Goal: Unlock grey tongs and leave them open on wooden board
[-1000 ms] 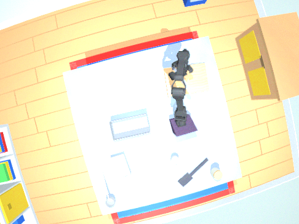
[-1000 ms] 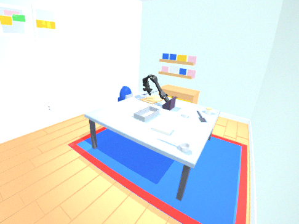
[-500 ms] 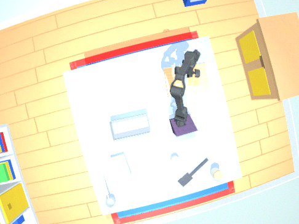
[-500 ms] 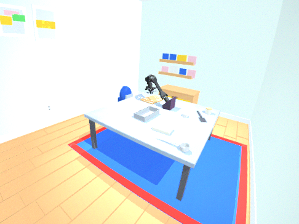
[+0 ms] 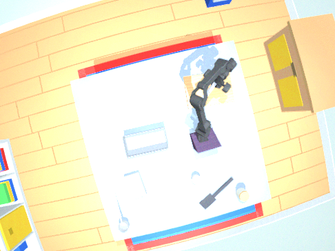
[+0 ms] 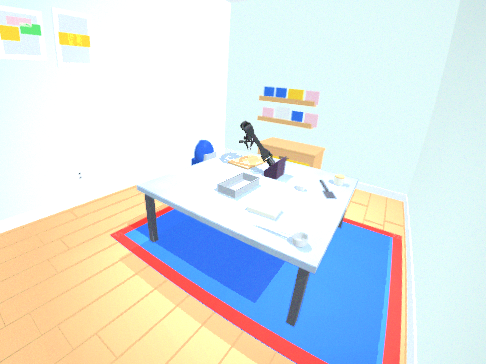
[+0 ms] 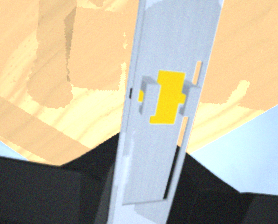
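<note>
My gripper tip is now 3 cm past the yellow lock piece, 3 cm to the left of it and 3 cm below it. From my gripper tip the other things lie so: roasting tin 54 cm ahead, 27 cm to the left, 9 cm below; dark spatula 13 cm ahead, 80 cm to the left, 11 cm below; wooden board 1 cm to the left, 11 cm below.
</note>
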